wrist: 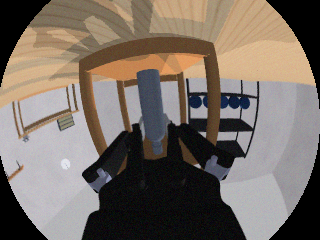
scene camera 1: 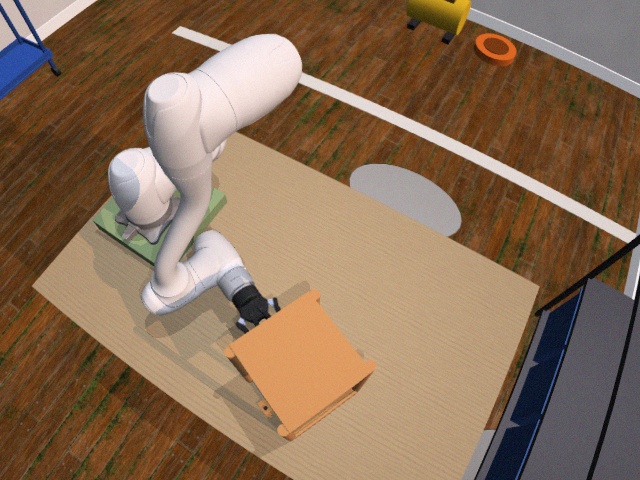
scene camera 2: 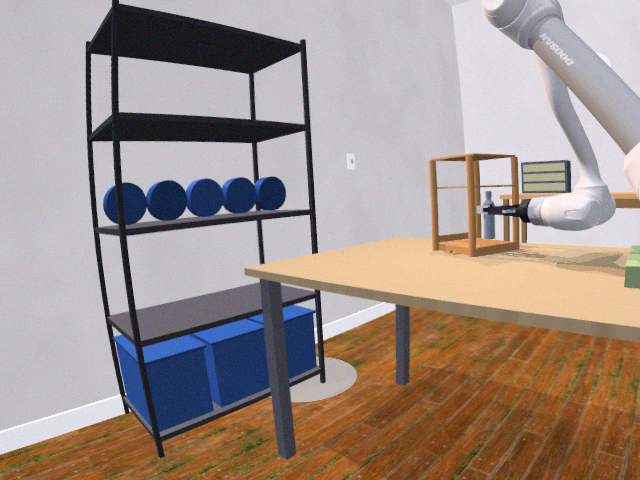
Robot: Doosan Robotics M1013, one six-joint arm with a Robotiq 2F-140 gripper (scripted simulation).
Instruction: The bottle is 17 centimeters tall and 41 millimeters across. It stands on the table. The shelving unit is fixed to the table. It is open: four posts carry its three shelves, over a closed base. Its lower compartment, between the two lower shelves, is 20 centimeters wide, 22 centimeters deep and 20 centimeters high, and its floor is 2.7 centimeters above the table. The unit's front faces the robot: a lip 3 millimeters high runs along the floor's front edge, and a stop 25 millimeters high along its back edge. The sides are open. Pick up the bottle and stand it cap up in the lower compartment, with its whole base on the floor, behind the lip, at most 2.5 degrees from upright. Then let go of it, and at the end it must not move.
Labels:
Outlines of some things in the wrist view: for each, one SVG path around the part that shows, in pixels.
My gripper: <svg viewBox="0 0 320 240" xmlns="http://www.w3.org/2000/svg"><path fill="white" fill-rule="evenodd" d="M234 155L213 145L187 123L176 126L169 120L167 114L164 113L166 135L168 126L167 157L156 160L145 159L143 149L145 130L141 116L138 123L132 124L132 132L122 131L99 159L82 173L82 177L96 193L99 193L99 210L92 212L88 216L81 240L247 240L232 208L222 200L220 194L220 181L226 179L235 160ZM127 155L126 168L117 175ZM178 137L180 137L181 141L204 170L183 160Z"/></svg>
A bottle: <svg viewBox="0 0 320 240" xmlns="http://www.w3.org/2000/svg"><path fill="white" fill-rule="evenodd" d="M146 69L136 73L145 135L153 142L151 144L153 153L159 155L163 152L161 140L165 136L160 75L157 69Z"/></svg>

